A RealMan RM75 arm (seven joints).
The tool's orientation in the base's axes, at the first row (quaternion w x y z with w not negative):
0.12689 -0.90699 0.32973 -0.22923
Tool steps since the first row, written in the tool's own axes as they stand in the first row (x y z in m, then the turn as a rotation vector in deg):
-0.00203 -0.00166 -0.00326 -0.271 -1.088 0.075
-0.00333 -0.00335 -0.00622 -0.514 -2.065 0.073
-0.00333 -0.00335 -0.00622 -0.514 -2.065 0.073
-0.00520 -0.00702 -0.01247 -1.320 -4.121 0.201
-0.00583 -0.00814 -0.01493 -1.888 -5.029 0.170
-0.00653 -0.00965 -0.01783 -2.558 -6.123 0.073
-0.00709 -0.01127 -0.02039 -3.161 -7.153 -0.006
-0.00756 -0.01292 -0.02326 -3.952 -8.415 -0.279
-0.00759 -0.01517 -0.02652 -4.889 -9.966 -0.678
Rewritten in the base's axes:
-0.00211 0.00232 0.00277 0.441 1.000 0.260
-0.00355 0.00421 0.00554 0.803 1.893 0.554
-0.00355 0.00421 0.00554 0.803 1.893 0.554
-0.00596 0.00770 0.01171 1.431 3.974 0.960
-0.00701 0.00875 0.01405 1.521 5.026 1.144
-0.00812 0.01012 0.01689 1.610 6.279 1.422
-0.00890 0.01150 0.01953 1.718 7.441 1.683
-0.00976 0.01282 0.02248 1.727 8.886 2.137
-0.01020 0.01427 0.02614 1.730 10.633 2.762

